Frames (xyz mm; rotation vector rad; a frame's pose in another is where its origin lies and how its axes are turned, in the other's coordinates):
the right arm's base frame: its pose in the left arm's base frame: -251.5 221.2 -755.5 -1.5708 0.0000 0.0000
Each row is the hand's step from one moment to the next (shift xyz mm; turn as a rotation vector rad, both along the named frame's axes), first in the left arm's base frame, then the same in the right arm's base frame.
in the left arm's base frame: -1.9 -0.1 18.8 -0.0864 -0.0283 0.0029
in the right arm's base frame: -1.9 -18.8 -0.1 -0.0864 -0.0029 -0.0283
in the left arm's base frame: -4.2 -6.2 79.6 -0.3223 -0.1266 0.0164
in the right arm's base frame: -4.2 -79.6 -6.2 -0.3223 -0.0164 -0.1266
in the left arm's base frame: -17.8 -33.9 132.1 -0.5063 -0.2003 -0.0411
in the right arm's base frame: -17.8 -132.1 -33.9 -0.5063 0.0411 -0.2003
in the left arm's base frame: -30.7 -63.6 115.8 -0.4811 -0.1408 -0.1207
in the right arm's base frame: -30.7 -115.8 -63.6 -0.4811 0.1207 -0.1408
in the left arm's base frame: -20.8 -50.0 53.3 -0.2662 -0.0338 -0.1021
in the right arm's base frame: -20.8 -53.3 -50.0 -0.2662 0.1021 -0.0338
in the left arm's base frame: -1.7 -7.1 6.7 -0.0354 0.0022 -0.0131
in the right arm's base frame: -1.7 -6.7 -7.1 -0.0354 0.0131 0.0022
